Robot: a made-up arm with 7 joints. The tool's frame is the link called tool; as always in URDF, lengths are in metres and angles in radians. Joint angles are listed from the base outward. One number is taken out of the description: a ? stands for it. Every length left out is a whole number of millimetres.
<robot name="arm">
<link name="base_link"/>
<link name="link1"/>
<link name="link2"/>
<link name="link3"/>
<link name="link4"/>
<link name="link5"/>
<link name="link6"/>
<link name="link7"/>
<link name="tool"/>
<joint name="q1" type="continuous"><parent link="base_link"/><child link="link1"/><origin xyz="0 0 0.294" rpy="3.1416 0 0"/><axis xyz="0 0 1"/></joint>
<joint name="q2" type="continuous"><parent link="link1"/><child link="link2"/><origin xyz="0 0.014 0" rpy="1.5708 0 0"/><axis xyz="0 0 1"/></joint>
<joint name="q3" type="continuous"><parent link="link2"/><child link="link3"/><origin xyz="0 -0.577 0" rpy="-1.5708 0 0"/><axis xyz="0 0 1"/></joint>
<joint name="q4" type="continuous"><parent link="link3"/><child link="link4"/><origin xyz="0 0.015 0" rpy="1.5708 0 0"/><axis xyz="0 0 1"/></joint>
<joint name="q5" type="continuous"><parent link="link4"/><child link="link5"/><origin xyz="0 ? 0" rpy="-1.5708 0 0"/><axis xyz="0 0 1"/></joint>
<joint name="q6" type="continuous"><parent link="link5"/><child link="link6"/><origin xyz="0 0 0" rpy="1.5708 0 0"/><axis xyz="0 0 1"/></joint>
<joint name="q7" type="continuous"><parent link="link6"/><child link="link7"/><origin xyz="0 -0.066 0" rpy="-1.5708 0 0"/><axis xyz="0 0 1"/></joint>
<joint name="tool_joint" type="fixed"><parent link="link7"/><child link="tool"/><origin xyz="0 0 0"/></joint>
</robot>
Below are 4 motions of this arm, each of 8 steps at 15 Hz.
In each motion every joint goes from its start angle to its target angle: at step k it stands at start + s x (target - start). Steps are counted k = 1, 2, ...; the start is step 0. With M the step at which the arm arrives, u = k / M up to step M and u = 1 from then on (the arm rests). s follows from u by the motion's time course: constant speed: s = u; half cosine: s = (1 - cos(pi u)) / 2; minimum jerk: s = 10 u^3 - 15 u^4 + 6 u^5.
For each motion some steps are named. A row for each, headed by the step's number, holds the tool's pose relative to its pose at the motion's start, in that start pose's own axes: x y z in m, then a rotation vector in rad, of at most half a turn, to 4 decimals.
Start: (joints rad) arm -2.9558 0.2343 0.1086 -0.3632 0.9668 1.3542 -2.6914
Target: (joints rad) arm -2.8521 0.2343 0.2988 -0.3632 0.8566 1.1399 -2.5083
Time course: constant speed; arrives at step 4
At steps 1, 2, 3, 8:
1: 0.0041 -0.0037 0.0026 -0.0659 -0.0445 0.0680
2: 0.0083 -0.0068 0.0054 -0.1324 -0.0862 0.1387
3: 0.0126 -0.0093 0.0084 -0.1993 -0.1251 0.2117
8: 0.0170 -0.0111 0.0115 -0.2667 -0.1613 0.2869

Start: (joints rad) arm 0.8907 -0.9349 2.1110 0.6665 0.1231 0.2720 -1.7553
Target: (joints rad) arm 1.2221 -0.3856 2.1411 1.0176 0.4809 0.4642 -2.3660
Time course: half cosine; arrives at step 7
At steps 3, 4, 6, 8:
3: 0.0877 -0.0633 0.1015 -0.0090 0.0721 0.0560
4: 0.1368 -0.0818 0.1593 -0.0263 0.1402 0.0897
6: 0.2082 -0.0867 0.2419 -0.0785 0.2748 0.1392
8: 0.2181 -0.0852 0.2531 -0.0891 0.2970 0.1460

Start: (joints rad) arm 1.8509 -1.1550 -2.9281 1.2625 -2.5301 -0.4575 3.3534
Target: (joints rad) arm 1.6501 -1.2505 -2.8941 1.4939 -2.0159 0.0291 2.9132
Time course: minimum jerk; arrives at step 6
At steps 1, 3, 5, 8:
1: -0.0026 -0.0056 -0.0008 0.0048 0.0104 0.0103
3: -0.0324 -0.0833 -0.0078 0.0093 0.1655 0.1533
5: -0.0500 -0.1684 -0.0080 -0.1011 0.3207 0.3017
8: -0.0507 -0.1752 -0.0077 -0.1142 0.3311 0.3129

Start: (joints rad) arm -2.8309 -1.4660 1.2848 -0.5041 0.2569 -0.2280 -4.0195
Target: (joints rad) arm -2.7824 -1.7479 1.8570 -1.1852 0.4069 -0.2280 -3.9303
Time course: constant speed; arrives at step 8
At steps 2, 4, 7, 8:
2: 0.0816 0.0336 -0.0159 0.1593 -0.1157 0.2180
4: 0.1467 0.0781 -0.0158 0.3236 -0.2191 0.4283
7: 0.2090 0.1505 0.0112 0.5818 -0.3500 0.7219
8: 0.2206 0.1730 0.0265 0.6714 -0.3868 0.8119

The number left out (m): -0.298
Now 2 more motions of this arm.
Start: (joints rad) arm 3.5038 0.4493 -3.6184 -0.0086 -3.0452 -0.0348 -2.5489
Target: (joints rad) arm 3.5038 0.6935 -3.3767 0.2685 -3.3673 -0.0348 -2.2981
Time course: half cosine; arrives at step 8
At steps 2, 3, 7, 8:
2: -0.0217 -0.0017 0.0006 -0.0177 0.0034 0.0257
3: -0.0449 -0.0026 0.0024 -0.0345 0.0055 0.0547
7: -0.1308 0.0047 0.0188 -0.0716 -0.0014 0.1727
8: -0.1354 0.0057 0.0202 -0.0722 -0.0026 0.1795

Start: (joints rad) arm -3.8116 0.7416 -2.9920 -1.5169 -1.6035 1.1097 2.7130
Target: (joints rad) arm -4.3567 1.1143 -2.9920 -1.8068 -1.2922 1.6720 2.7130
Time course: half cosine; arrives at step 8
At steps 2, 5, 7, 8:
2: 0.0278 0.0431 0.0372 -0.0655 -0.0039 0.1245
5: 0.0795 0.2052 0.1893 -0.4326 -0.0737 0.5204
7: 0.0753 0.2849 0.2646 -0.6721 -0.1411 0.6636
8: 0.0731 0.2959 0.2748 -0.7080 -0.1523 0.6804

